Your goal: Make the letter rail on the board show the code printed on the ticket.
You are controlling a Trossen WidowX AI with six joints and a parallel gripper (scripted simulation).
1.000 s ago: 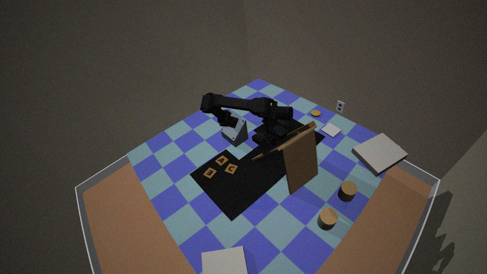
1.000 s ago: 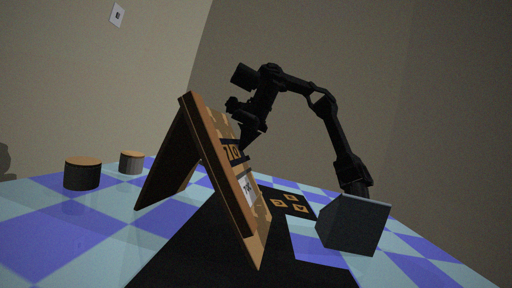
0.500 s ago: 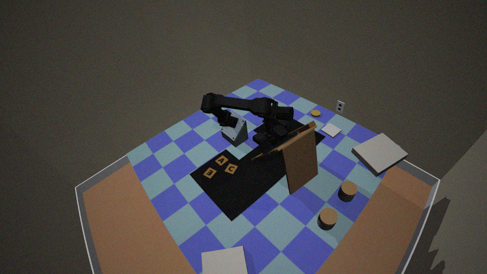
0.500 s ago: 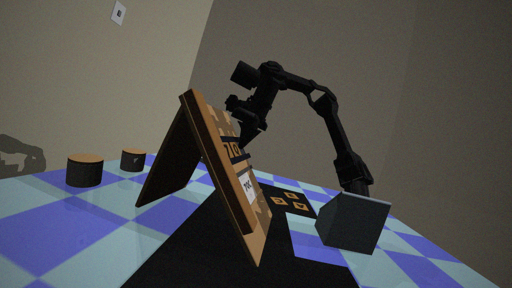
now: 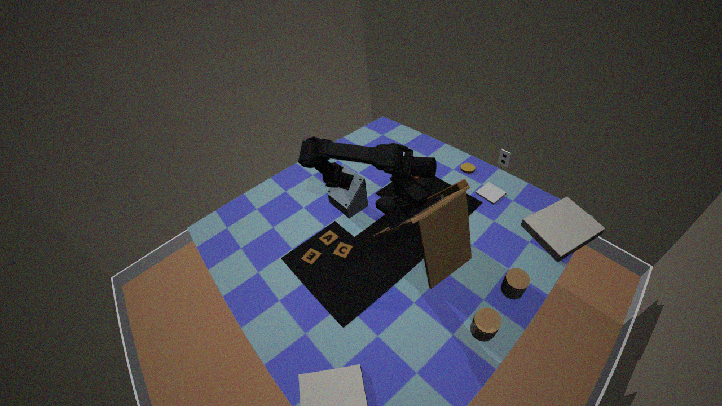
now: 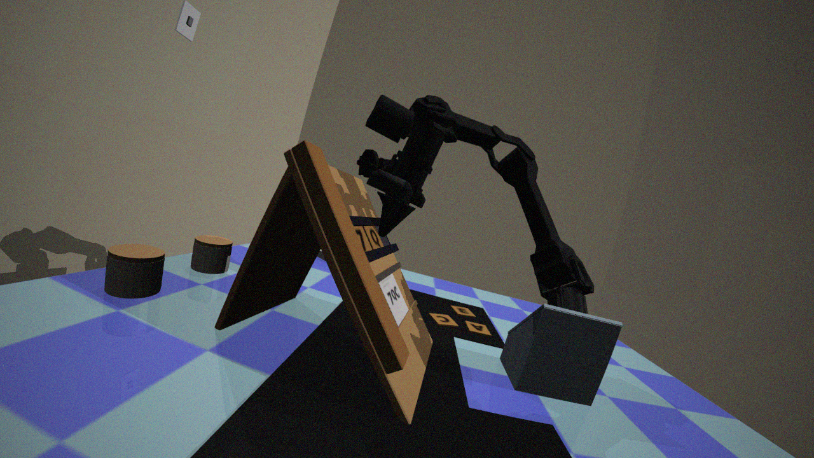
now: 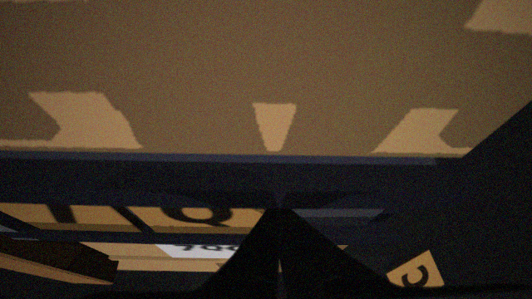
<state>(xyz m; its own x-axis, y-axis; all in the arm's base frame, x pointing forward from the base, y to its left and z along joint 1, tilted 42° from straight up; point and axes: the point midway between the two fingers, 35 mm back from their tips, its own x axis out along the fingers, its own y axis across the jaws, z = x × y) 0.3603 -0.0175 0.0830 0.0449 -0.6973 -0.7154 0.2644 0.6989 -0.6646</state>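
Right now my gripper tip is 8 cm above the white ticket, 5 cm to the right of it and 4 cm past it. Round my gripper tip: black mat: 18 cm below, 15 cm behind, 4 cm to the left; small white plate: 47 cm to the left, 18 cm below, 13 cm ahead; q tile: 3 cm to the left, 1 cm ahead.
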